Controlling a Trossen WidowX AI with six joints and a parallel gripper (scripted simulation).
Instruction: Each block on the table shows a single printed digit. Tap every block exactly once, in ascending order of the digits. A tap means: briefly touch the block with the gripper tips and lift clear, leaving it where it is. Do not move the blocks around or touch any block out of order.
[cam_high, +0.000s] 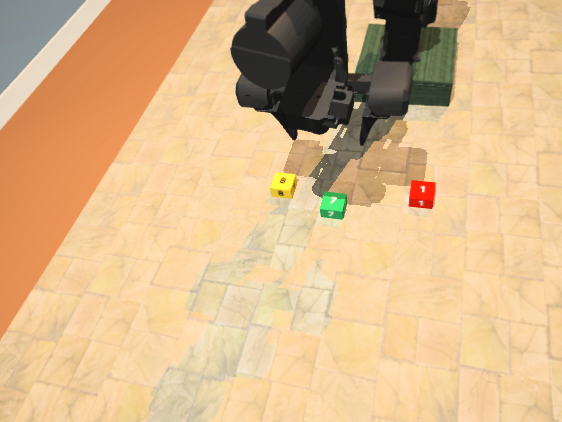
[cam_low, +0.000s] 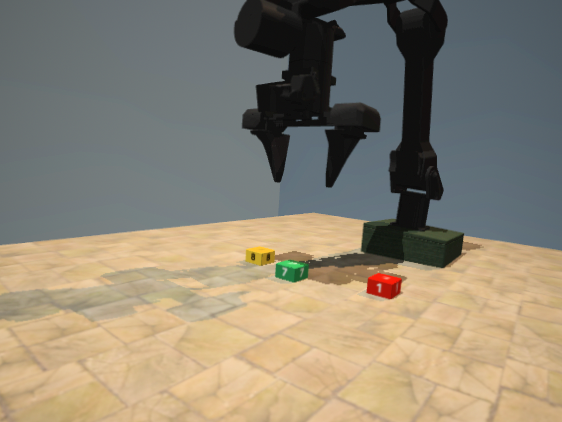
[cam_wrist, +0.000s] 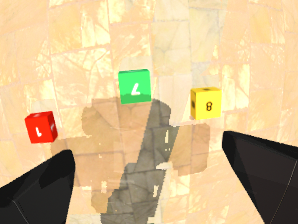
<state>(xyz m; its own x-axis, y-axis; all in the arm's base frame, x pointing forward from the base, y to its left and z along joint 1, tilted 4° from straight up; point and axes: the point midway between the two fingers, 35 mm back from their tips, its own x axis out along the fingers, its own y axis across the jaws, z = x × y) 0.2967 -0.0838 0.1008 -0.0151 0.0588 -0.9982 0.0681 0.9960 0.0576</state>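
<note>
Now: the red block marked 1 2 cm behind my gripper tip, 12 cm to the left of it and 12 cm below it. Round my gripper tip: yellow block: 2 cm behind, 8 cm to the right, 12 cm below; then green block marked 7: 1 cm ahead, 12 cm below.
</note>
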